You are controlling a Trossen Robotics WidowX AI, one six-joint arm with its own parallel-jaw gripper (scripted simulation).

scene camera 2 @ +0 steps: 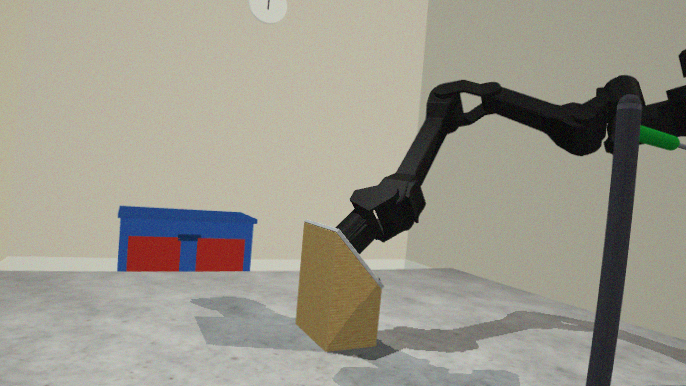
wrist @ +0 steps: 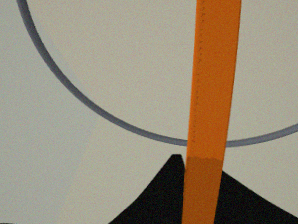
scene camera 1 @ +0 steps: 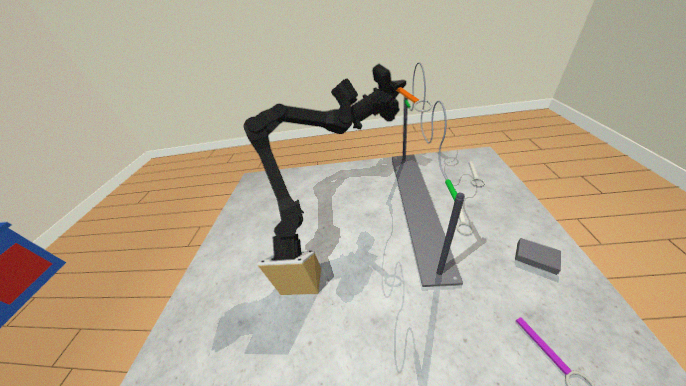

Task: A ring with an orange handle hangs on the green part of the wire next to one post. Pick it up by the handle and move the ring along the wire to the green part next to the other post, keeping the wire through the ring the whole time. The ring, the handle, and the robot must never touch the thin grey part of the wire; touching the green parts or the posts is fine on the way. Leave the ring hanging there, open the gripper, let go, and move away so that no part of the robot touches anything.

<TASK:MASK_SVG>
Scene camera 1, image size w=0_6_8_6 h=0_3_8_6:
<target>gripper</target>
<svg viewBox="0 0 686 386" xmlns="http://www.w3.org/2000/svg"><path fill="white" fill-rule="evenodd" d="M378 64L373 67L374 81L378 83L379 89L375 87L373 89L374 92L368 96L366 94L363 95L362 100L370 107L371 115L380 113L386 121L392 121L395 119L395 115L400 112L399 101L396 99L399 92L396 89L399 87L403 89L406 85L406 80L391 81L390 71Z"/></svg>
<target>grey block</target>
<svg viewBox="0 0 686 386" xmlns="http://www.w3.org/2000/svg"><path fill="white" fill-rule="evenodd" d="M520 238L517 243L515 260L555 275L561 271L560 250Z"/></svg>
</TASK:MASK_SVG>
